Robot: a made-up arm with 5 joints. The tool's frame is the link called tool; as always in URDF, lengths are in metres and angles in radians. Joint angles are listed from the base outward.
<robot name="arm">
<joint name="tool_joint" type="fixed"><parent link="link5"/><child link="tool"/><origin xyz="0 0 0" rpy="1.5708 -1.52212 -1.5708"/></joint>
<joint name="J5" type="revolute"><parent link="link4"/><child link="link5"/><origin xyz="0.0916 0.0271 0"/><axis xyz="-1 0 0"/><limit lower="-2.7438" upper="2.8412"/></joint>
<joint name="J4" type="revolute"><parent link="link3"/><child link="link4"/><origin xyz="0.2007 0 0.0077"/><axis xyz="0 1 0"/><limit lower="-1.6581" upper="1.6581"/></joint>
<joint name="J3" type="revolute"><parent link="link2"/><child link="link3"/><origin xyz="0.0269 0 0.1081"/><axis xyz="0 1 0"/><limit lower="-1.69" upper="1.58"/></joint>
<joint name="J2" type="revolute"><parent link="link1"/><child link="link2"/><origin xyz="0.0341 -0.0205 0.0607"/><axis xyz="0 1 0"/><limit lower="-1.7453" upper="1.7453"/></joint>
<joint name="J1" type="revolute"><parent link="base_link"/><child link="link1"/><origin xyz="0.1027 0 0.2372"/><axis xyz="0 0 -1"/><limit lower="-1.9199" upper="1.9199"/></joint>
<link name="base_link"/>
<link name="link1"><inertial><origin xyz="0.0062 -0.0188 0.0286"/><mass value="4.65"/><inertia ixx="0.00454" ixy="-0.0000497" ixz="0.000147" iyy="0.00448" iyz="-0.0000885" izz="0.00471"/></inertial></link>
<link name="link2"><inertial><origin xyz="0.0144 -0.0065 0.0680"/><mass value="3.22"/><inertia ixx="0.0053" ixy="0" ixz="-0.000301" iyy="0.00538" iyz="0" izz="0.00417"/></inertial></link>
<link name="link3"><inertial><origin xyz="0.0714 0.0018 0.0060"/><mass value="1.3"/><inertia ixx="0.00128" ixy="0" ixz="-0.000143" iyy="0.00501" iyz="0" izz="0.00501"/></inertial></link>
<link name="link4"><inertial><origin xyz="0.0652 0.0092 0.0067"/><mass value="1.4"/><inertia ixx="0.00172" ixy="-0.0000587" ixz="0" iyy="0.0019" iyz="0" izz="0.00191"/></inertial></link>
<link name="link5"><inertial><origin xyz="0.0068 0.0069 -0.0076"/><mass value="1.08"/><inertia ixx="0.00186" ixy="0" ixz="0" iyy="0.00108" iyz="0" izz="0.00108"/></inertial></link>
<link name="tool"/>
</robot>
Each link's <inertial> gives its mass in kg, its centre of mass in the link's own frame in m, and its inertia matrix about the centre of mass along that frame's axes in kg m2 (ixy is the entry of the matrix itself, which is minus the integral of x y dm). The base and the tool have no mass. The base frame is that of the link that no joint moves.
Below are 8 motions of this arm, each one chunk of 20 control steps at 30 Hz.
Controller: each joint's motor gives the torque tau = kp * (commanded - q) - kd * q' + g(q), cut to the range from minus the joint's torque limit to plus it. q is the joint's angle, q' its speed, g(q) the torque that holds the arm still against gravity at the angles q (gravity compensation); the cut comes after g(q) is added. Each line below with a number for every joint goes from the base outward.
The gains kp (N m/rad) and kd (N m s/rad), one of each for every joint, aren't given. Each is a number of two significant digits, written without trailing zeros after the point. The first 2 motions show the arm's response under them.
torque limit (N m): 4.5 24 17 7.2 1.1
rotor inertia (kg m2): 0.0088 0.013 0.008 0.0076 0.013
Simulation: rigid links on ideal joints. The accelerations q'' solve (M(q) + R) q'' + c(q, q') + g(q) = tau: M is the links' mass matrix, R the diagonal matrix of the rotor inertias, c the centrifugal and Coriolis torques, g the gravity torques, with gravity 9.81 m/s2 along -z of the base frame. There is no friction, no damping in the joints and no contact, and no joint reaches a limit. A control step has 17 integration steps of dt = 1/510 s. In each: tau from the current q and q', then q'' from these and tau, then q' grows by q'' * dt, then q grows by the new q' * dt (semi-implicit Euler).
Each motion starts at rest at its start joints. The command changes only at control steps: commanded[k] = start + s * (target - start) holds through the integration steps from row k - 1 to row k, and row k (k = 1, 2, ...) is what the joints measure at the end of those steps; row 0 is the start. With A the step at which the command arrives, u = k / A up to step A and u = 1 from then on. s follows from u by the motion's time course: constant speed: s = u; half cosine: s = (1 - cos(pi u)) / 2; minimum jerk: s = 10 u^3 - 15 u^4 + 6 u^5; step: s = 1 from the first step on.
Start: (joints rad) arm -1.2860 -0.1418 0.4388 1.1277 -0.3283
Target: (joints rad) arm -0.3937 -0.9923 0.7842 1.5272 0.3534
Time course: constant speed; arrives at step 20
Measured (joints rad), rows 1 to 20:
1: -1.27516 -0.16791 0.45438 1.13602 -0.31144
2: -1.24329 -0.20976 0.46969 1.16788 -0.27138
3: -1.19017 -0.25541 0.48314 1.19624 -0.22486
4: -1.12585 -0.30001 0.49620 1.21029 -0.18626
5: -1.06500 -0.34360 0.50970 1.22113 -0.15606
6: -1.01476 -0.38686 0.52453 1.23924 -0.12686
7: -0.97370 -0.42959 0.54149 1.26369 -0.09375
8: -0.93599 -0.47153 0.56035 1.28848 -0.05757
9: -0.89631 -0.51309 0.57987 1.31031 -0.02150
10: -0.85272 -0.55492 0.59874 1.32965 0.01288
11: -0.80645 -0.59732 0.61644 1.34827 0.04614
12: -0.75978 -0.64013 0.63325 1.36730 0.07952
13: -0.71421 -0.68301 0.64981 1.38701 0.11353
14: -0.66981 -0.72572 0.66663 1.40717 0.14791
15: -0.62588 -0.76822 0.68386 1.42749 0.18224
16: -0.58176 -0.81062 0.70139 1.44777 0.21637
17: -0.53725 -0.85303 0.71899 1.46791 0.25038
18: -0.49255 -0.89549 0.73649 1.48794 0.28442
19: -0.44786 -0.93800 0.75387 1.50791 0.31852
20: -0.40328 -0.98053 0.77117 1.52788 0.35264
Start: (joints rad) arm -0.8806 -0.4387 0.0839 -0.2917 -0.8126
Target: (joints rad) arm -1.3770 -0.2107 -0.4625 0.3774 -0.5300
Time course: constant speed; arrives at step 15
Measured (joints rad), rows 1 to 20:
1: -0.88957 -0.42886 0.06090 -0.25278 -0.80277
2: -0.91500 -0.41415 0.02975 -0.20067 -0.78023
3: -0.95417 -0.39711 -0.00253 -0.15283 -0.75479
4: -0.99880 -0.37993 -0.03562 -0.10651 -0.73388
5: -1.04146 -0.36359 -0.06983 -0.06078 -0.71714
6: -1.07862 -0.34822 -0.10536 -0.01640 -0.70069
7: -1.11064 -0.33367 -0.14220 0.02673 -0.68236
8: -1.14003 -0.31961 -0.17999 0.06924 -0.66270
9: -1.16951 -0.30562 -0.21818 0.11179 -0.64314
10: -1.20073 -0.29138 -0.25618 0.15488 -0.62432
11: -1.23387 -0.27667 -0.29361 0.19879 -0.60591
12: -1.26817 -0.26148 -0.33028 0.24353 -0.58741
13: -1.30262 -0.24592 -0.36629 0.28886 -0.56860
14: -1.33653 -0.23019 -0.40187 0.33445 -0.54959
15: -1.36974 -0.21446 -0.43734 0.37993 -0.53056
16: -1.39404 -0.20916 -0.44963 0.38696 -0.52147
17: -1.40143 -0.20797 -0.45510 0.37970 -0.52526
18: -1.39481 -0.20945 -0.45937 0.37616 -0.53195
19: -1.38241 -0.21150 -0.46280 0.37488 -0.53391
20: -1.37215 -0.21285 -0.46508 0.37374 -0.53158
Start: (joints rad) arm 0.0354 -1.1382 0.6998 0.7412 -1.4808
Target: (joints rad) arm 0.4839 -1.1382 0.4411 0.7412 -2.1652
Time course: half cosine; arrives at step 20
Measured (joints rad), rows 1 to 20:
1: 0.03643 -1.13800 0.69925 0.74176 -1.48281
2: 0.04108 -1.13748 0.69717 0.74328 -1.49157
3: 0.05164 -1.13685 0.69276 0.74502 -1.51051
4: 0.06867 -1.13635 0.68539 0.74608 -1.53930
5: 0.09131 -1.13612 0.67472 0.74611 -1.57562
6: 0.11823 -1.13620 0.66082 0.74528 -1.61744
7: 0.14833 -1.13651 0.64415 0.74398 -1.66371
8: 0.18087 -1.13693 0.62541 0.74259 -1.71378
9: 0.21523 -1.13735 0.60533 0.74138 -1.76671
10: 0.25072 -1.13771 0.58457 0.74050 -1.82119
11: 0.28648 -1.13801 0.56371 0.73991 -1.87571
12: 0.32156 -1.13825 0.54320 0.73951 -1.92885
13: 0.35507 -1.13849 0.52345 0.73917 -1.97933
14: 0.38615 -1.13874 0.50483 0.73880 -2.02594
15: 0.41408 -1.13903 0.48775 0.73837 -2.06758
16: 0.43817 -1.13935 0.47259 0.73789 -2.10320
17: 0.45787 -1.13967 0.45977 0.73743 -2.13192
18: 0.47269 -1.13996 0.44963 0.73703 -2.15304
19: 0.48229 -1.14019 0.44247 0.73674 -2.16602
20: 0.48645 -1.14033 0.43850 0.73660 -2.17057

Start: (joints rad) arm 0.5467 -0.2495 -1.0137 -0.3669 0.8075
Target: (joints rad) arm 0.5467 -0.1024 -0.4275 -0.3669 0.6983
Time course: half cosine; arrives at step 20
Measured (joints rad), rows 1 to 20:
1: 0.54674 -0.24961 -1.01254 -0.36831 0.80716
2: 0.54686 -0.24964 -1.00822 -0.37236 0.80571
3: 0.54701 -0.24881 -0.99914 -0.37766 0.80266
4: 0.54715 -0.24623 -0.98393 -0.38217 0.79807
5: 0.54725 -0.24116 -0.96161 -0.38465 0.79233
6: 0.54727 -0.23323 -0.93181 -0.38454 0.78570
7: 0.54723 -0.22256 -0.89496 -0.38196 0.77835
8: 0.54712 -0.20965 -0.85214 -0.37754 0.77035
9: 0.54697 -0.19528 -0.80494 -0.37222 0.76189
10: 0.54680 -0.18033 -0.75522 -0.36691 0.75319
11: 0.54664 -0.16562 -0.70485 -0.36233 0.74451
12: 0.54651 -0.15177 -0.65556 -0.35890 0.73605
13: 0.54642 -0.13920 -0.60876 -0.35668 0.72802
14: 0.54637 -0.12812 -0.56558 -0.35549 0.72061
15: 0.54636 -0.11858 -0.52684 -0.35499 0.71399
16: 0.54637 -0.11056 -0.49316 -0.35477 0.70833
17: 0.54639 -0.10404 -0.46503 -0.35454 0.70376
18: 0.54641 -0.09902 -0.44291 -0.35411 0.70040
19: 0.54641 -0.09559 -0.42720 -0.35348 0.69834
20: 0.54640 -0.09385 -0.41832 -0.35275 0.69762

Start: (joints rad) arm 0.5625 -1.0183 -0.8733 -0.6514 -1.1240
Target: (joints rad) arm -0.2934 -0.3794 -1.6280 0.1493 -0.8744
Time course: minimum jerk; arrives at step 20
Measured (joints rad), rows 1 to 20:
1: 0.56209 -1.01788 -0.87398 -0.65081 -1.12384
2: 0.55892 -1.01502 -0.87849 -0.64667 -1.12262
3: 0.54867 -1.00712 -0.89019 -0.63496 -1.11892
4: 0.52714 -0.99185 -0.91116 -0.61269 -1.11165
5: 0.49202 -0.96766 -0.94213 -0.57828 -1.10051
6: 0.44318 -0.93397 -0.98277 -0.53148 -1.08574
7: 0.38212 -0.89115 -1.03206 -0.47333 -1.06774
8: 0.31111 -0.84042 -1.08847 -0.40591 -1.04705
9: 0.23305 -0.78363 -1.15013 -0.33193 -1.02439
10: 0.15140 -0.72303 -1.21491 -0.25442 -1.00069
11: 0.06988 -0.66113 -1.28048 -0.17648 -0.97693
12: -0.00819 -0.60051 -1.34447 -0.10119 -0.95402
13: -0.07989 -0.54369 -1.40460 -0.03154 -0.93284
14: -0.14302 -0.49296 -1.45884 0.02967 -0.91417
15: -0.19581 -0.45023 -1.50560 0.08013 -0.89869
16: -0.23704 -0.41685 -1.54380 0.11826 -0.88688
17: -0.26629 -0.39345 -1.57302 0.14346 -0.87887
18: -0.28414 -0.37973 -1.59365 0.15642 -0.87445
19: -0.29237 -0.37437 -1.60702 0.15921 -0.87299
20: -0.29421 -0.37483 -1.61560 0.15552 -0.87341

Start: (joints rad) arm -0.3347 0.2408 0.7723 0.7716 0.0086
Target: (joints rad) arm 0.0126 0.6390 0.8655 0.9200 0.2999
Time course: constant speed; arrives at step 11
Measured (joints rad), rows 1 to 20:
1: -0.32264 0.26202 0.76466 0.77213 0.02190
2: -0.29288 0.29552 0.76405 0.77398 0.05214
3: -0.25293 0.33322 0.77228 0.78945 0.08694
4: -0.21292 0.37237 0.78710 0.81399 0.11707
5: -0.17850 0.41181 0.80463 0.83814 0.14235
6: -0.14892 0.45039 0.82078 0.85760 0.16674
7: -0.12029 0.48741 0.83315 0.87228 0.19272
8: -0.09010 0.52305 0.84162 0.88362 0.21987
9: -0.05843 0.55802 0.84761 0.89350 0.24685
10: -0.02640 0.59305 0.85295 0.90379 0.27314
11: 0.00535 0.62855 0.85907 0.91562 0.29916
12: 0.02073 0.64265 0.87389 0.92761 0.31175
13: 0.01889 0.64520 0.88207 0.93935 0.30763
14: 0.01338 0.64406 0.88201 0.93760 0.29965
15: 0.01121 0.64183 0.87636 0.92618 0.29662
16: 0.01169 0.63935 0.86871 0.91613 0.29811
17: 0.01254 0.63747 0.86252 0.91226 0.30014
18: 0.01282 0.63682 0.85976 0.91316 0.30061
19: 0.01270 0.63730 0.86027 0.91611 0.30001
20: 0.01257 0.63829 0.86262 0.91926 0.29955

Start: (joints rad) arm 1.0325 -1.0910 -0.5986 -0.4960 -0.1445
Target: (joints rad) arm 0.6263 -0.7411 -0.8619 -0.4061 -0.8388
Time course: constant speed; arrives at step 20
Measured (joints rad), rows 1 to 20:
1: 1.02174 -1.08106 -0.61008 -0.49665 -0.16199
2: 1.00011 -1.06607 -0.62408 -0.49546 -0.20283
3: 0.97673 -1.04866 -0.63723 -0.49038 -0.24974
4: 0.95540 -1.02988 -0.64881 -0.48303 -0.28903
5: 0.93535 -1.01043 -0.65928 -0.47509 -0.32054
6: 0.91536 -0.99097 -0.66946 -0.46755 -0.35085
7: 0.89513 -0.97197 -0.68011 -0.46105 -0.38417
8: 0.87483 -0.95371 -0.69174 -0.45586 -0.42001
9: 0.85455 -0.93623 -0.70451 -0.45184 -0.45608
10: 0.83430 -0.91935 -0.71826 -0.44861 -0.49117
11: 0.81405 -0.90278 -0.73262 -0.44569 -0.52560
12: 0.79379 -0.88623 -0.74716 -0.44262 -0.56009
13: 0.77349 -0.86945 -0.76149 -0.43908 -0.59491
14: 0.75318 -0.85233 -0.77538 -0.43496 -0.62985
15: 0.73286 -0.83485 -0.78874 -0.43029 -0.66467
16: 0.71254 -0.81708 -0.80165 -0.42524 -0.69931
17: 0.69223 -0.79915 -0.81426 -0.42003 -0.73388
18: 0.67193 -0.78121 -0.82677 -0.41487 -0.76848
19: 0.65164 -0.76336 -0.83937 -0.40991 -0.80315
20: 0.63136 -0.74567 -0.85216 -0.40522 -0.83786

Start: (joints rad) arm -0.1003 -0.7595 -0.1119 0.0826 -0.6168
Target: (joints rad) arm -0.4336 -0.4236 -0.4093 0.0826 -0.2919
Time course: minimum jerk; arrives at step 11
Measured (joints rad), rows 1 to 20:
1: -0.10133 -0.75814 -0.11334 0.08235 -0.61564
2: -0.10863 -0.74945 -0.12220 0.08065 -0.60748
3: -0.12939 -0.72769 -0.14319 0.07658 -0.58446
4: -0.16657 -0.69097 -0.17667 0.07201 -0.54364
5: -0.21700 -0.64145 -0.21909 0.06976 -0.48924
6: -0.27446 -0.58440 -0.26469 0.07146 -0.42959
7: -0.33165 -0.52688 -0.30731 0.07710 -0.37352
8: -0.38175 -0.47633 -0.34181 0.08538 -0.32825
9: -0.41928 -0.43894 -0.36524 0.09414 -0.29850
10: -0.44078 -0.41783 -0.37772 0.10076 -0.28558
11: -0.44636 -0.41129 -0.38324 0.10274 -0.28594
12: -0.44147 -0.41283 -0.38863 0.09860 -0.29096
13: -0.43433 -0.41756 -0.39626 0.08985 -0.29346
14: -0.43047 -0.42294 -0.40497 0.08068 -0.29271
15: -0.43062 -0.42733 -0.41268 0.07409 -0.29163
16: -0.43252 -0.42978 -0.41774 0.07114 -0.29194
17: -0.43397 -0.43011 -0.41950 0.07174 -0.29296
18: -0.43429 -0.42873 -0.41829 0.07496 -0.29336
19: -0.43394 -0.42638 -0.41509 0.07937 -0.29278
20: -0.43356 -0.42387 -0.41116 0.08357 -0.29183

